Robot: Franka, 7 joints.
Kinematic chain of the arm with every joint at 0, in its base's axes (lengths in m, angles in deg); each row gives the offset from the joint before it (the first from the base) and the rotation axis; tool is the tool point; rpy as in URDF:
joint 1: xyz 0 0 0.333 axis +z
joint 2: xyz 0 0 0 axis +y
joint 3: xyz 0 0 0.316 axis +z
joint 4: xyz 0.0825 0 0 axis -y
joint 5: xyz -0.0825 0 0.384 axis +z
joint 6: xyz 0 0 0 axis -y
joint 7: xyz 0.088 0 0 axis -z
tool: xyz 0 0 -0.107 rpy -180 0 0
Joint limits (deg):
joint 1: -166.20..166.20
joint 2: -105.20..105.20
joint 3: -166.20..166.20
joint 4: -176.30..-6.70
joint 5: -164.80..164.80
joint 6: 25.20..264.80
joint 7: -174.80..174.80
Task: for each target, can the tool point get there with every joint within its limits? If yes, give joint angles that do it. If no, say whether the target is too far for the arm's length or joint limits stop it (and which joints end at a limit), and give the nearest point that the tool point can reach.
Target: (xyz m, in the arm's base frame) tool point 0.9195 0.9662 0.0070
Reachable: no: too far | nearest point 0.5745 0.6037 0.1293 | short by 0.515 m
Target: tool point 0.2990 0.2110 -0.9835
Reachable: no: too far | nearest point 0.2625 0.1852 -0.3594 | short by 0.626 m
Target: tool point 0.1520 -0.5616 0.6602
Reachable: yes | joints -55.54 36.98 -19.62 -36.37 131.34 246.31 40.85
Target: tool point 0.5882 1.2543 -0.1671
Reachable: no: too far | nearest point 0.3426 0.7306 0.0417 | short by 0.615 m
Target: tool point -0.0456 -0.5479 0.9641
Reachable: yes | joints 109.32 -32.41 127.06 -24.17 105.56 170.68 -84.09
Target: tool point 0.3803 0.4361 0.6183
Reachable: yes | joints -0.67 15.37 42.34 -92.51 87.69 66.82 -148.53
